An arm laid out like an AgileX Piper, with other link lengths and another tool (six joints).
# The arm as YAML. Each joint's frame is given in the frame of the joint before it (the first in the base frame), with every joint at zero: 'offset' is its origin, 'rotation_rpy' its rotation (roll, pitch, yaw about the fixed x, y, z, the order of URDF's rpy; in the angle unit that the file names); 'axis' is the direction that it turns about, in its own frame. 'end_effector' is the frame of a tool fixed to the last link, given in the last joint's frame.
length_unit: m
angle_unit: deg
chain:
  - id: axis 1
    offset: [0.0, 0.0, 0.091]
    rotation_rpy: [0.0, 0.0, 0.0]
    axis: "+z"
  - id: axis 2
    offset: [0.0, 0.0, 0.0]
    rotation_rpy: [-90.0, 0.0, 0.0]
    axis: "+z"
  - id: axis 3
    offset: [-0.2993, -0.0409, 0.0]
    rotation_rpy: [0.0, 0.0, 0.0]
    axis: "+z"
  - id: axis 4
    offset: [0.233, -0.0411, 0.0]
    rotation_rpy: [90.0, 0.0, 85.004]
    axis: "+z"
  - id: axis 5
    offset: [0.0, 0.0, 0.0]
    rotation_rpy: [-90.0, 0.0, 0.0]
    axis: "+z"
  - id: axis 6
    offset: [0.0, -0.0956, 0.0]
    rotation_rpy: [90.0, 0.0, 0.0]
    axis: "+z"
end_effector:
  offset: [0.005, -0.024, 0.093]
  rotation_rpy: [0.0, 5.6, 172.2]
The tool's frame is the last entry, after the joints.
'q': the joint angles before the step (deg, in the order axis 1, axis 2, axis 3, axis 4, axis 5, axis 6). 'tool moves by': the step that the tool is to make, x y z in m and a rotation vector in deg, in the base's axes. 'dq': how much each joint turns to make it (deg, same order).
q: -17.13, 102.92, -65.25, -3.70, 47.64, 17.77
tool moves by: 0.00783, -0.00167, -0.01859, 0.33, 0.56, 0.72
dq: -0.01, 3.32, -0.09, 0.21, -2.64, -0.72
